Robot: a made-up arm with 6 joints.
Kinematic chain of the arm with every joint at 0, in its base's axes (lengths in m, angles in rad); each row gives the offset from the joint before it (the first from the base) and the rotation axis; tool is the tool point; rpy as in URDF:
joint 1: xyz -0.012 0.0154 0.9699 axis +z
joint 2: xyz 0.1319 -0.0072 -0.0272 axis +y
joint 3: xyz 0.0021 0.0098 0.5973 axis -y
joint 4: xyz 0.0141 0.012 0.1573 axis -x
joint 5: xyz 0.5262 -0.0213 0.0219 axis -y
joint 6: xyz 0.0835 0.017 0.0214 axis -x
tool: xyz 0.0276 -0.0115 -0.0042 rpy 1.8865 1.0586 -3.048
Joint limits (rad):
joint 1: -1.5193..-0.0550
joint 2: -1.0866..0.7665
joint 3: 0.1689..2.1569
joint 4: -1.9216..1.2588
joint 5: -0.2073..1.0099
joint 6: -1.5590..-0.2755
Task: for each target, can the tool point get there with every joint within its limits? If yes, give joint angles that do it. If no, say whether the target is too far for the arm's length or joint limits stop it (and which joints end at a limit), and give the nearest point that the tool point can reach.
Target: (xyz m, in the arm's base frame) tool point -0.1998 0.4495 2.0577
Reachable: yes | joints -1.2308 -0.4364 1.3471 -0.5372 0.4818 -1.0798
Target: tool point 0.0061 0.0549 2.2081
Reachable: yes | joints -1.3048 -0.1645 1.1654 0.2776 0.3844 -1.0079
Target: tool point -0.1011 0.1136 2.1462
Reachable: yes | joints -0.7553 0.0258 1.6293 -0.0080 0.7500 -1.3010
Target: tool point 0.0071 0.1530 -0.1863
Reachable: no: joint limits stop it (at a limit: joint 1, joint 2, joint 3, joint 5, joint 6) | nearest point -0.0453 0.9664 0.8827 | short by 1.344 m
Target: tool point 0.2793 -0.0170 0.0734
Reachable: no: joint limits stop it (at a limit: joint 1, joint 2, joint 3, joint 5, joint 6) | nearest point -0.0144 0.9684 0.8868 | short by 1.311 m
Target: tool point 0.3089 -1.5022 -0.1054
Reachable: no: too far | nearest point 0.2269 -1.1146 1.1111 | short by 1.279 m
